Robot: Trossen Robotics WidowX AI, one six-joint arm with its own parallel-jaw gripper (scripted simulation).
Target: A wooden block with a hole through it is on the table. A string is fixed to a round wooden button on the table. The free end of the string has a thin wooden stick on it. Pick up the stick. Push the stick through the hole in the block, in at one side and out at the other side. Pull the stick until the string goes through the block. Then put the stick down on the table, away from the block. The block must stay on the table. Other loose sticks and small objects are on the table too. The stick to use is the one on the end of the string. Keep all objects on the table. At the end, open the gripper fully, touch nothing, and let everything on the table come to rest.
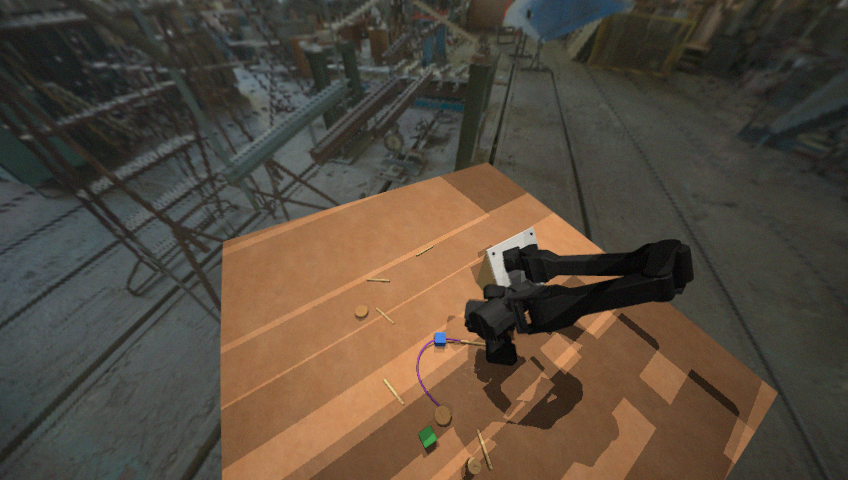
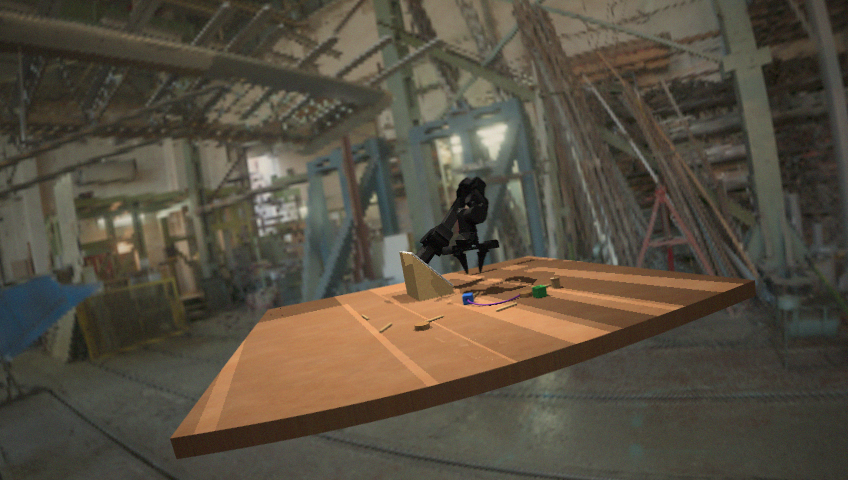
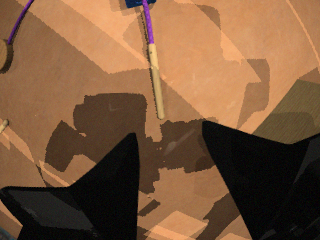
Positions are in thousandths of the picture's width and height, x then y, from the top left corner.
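The gripper (image 1: 575, 697) is in view, and the gripper also shows in image 2 (image 2: 558, 570) and in image 3 (image 3: 533, 556).
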